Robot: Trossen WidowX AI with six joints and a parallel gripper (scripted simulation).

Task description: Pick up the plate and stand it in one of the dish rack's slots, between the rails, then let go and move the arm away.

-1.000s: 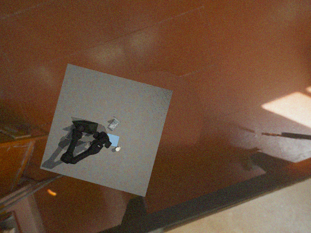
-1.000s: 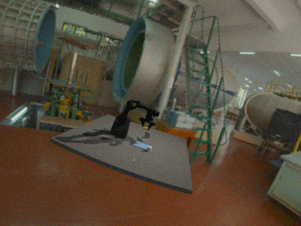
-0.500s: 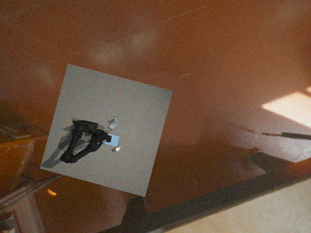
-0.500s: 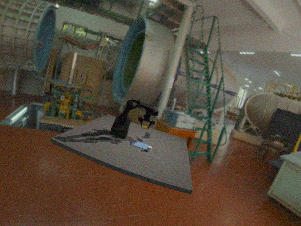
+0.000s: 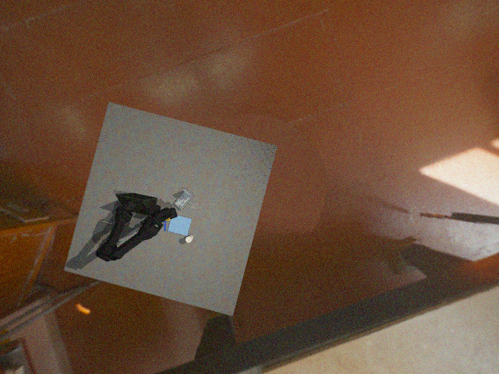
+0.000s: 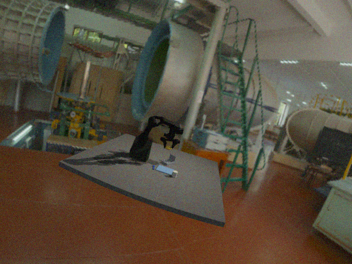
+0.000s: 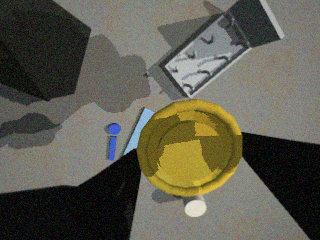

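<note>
Now: gripper tip 10 mm short of the grey dish rack, 110 mm to the right of it and 160 mm above it. From my gripper tip the other things lie so: mat 50 mm ahead, 80 mm to the right, 180 mm below; then blue spoon 60 mm behind, 120 mm to the right, 180 mm below; then yellow plate 10 mm above.
</note>
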